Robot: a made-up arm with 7 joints.
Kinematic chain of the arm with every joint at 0, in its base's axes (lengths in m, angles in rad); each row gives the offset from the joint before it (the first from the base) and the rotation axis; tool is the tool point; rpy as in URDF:
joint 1: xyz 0 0 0.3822 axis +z
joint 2: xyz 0 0 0 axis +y
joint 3: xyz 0 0 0.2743 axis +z
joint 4: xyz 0.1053 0 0 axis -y
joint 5: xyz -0.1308 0 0.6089 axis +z
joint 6: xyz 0 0 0 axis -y
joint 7: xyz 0.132 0 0 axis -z
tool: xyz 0 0 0 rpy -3.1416 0 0
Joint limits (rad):
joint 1: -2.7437..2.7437
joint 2: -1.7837..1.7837
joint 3: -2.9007..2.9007
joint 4: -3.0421..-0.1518
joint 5: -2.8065..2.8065
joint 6: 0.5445..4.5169
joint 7: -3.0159..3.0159
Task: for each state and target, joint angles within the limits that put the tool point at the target. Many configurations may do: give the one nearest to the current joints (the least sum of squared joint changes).
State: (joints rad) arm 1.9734 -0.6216 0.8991 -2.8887 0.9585 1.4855 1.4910
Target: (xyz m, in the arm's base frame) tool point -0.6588 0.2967 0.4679
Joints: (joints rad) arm 1.8864 -0.5472 0.8593 -2.3935 0.9588 1.5678 1.4910
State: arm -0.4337 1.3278 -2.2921 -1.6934 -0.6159 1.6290 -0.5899
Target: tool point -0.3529 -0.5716 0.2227
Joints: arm -0.2527 1.0363 -1.5150 -2.5210 -0.6163 1.5725 -0.5899
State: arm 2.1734 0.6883 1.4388 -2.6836 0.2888 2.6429 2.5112
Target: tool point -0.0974 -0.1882 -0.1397
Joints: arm 2.3830 0.8682 0.6295 -3.0214 0.4680 2.4957 2.5112
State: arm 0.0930 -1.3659 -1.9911 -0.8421 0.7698 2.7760 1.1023
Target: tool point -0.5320 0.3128 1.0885
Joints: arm -0.4257 -0.6561 -2.0839 -0.1518 0.6651 2.9676 1.1023
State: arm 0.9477 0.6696 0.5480 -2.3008 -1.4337 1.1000 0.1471
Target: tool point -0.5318 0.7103 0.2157
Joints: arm 1.4025 0.7570 0.9005 -1.7098 -1.4859 1.2762 0.1471
